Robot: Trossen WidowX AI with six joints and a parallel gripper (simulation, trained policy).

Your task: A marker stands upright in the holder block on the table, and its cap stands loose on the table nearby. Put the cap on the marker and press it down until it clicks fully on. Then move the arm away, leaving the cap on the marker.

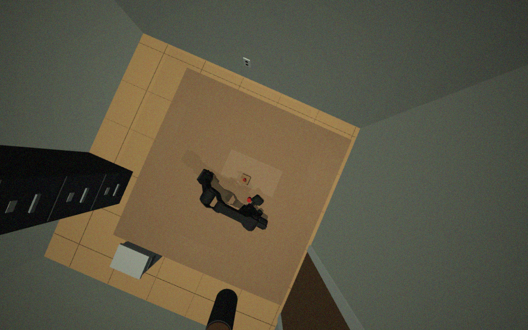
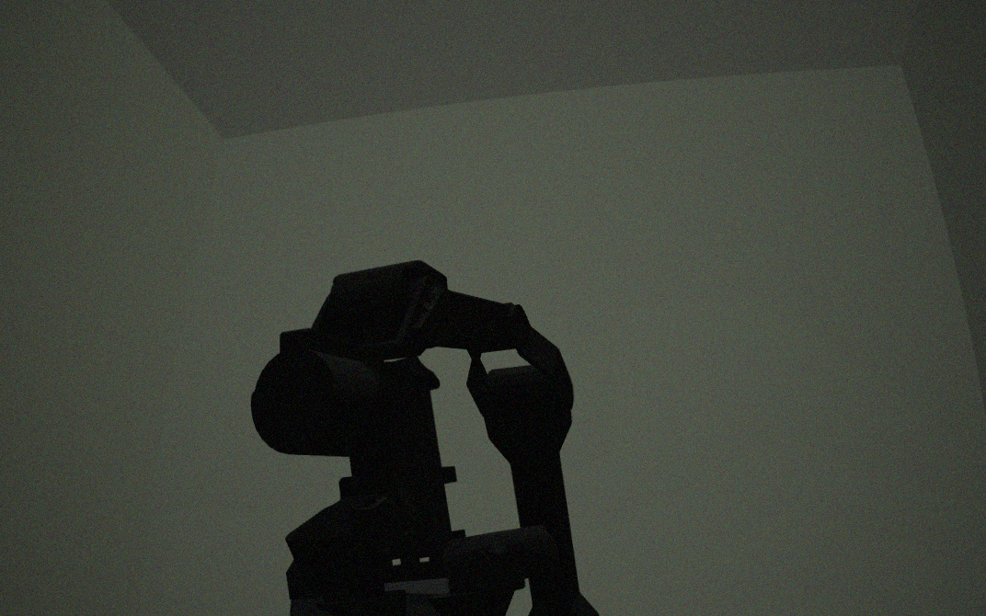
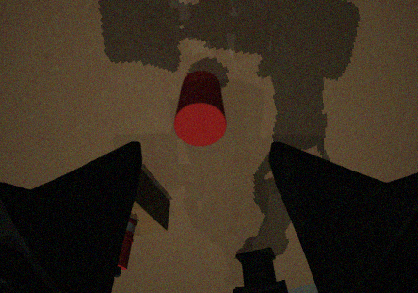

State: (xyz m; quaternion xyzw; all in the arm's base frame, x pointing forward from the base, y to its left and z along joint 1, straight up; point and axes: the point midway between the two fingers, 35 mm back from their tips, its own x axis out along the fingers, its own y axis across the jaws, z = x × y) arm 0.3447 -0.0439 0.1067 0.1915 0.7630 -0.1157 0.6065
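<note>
Right now the red cap is 5 cm below my gripper tip. The rest, counted from my gripper tip: tan holder block 9 cm behind, 12 cm to the left, 5 cm below.
</note>
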